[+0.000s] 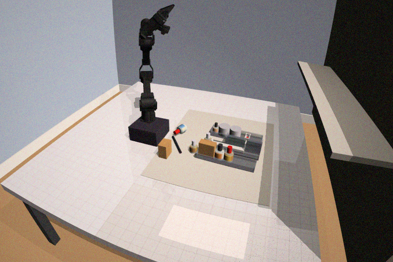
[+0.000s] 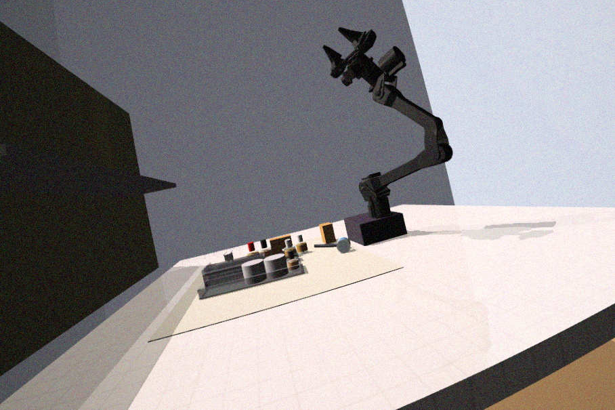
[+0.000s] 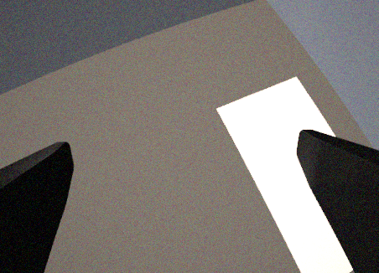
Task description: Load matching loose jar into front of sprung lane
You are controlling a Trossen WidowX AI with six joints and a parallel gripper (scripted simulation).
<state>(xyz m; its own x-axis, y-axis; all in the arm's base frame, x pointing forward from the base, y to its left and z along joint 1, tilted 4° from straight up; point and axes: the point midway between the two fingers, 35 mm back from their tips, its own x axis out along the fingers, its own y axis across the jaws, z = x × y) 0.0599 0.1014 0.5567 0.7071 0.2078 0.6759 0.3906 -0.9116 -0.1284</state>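
Right now my gripper tip is 270 mm short of the brown box, 210 mm to the left of it and 610 mm above it. Also, from my gripper tip: white pusher plate (360 mm ahead, 110 mm to the right, 600 mm below); black stick (110 mm ahead, 200 mm to the right, 640 mm below).
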